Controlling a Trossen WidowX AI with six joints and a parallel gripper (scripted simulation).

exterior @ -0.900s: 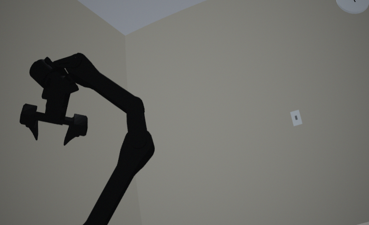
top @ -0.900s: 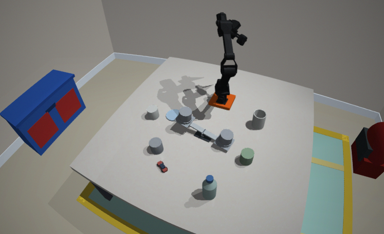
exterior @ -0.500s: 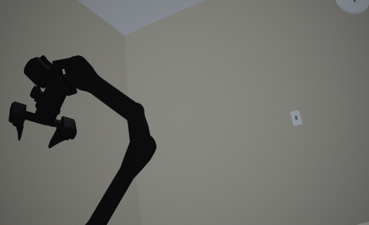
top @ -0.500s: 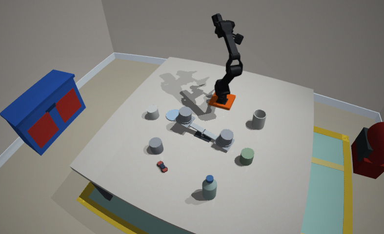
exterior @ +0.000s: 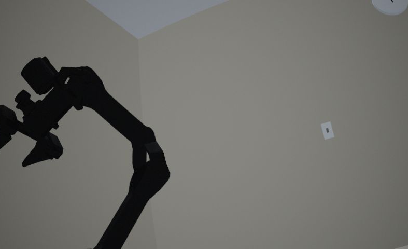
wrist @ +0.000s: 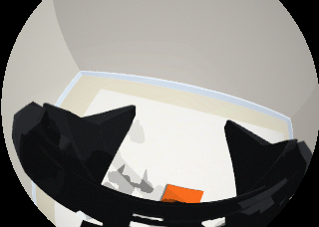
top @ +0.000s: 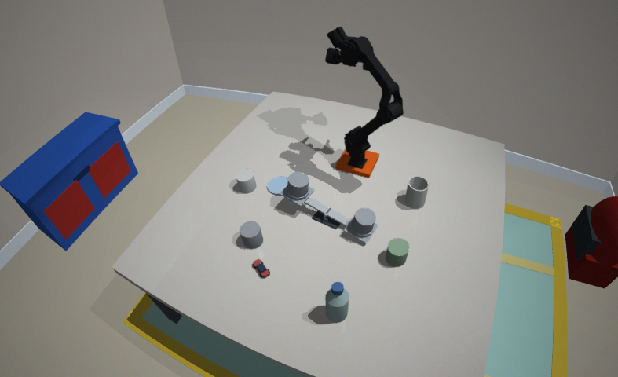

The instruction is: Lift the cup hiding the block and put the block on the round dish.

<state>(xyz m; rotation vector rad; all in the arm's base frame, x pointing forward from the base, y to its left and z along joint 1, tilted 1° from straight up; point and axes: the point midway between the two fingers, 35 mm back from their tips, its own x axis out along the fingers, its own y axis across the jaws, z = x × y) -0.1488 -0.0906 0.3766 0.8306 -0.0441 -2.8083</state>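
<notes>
The grey block is 50 cm ahead of my gripper tip, 23 cm to the left of it and 33 cm below it. From my gripper tip the other things lie so: pale blue round dish: 41 cm ahead, 14 cm to the right, 37 cm below; white cylinder: 48 cm ahead, 27 cm to the right, 34 cm below; green cylinder: 55 cm ahead, 37 cm to the left, 34 cm below.
</notes>
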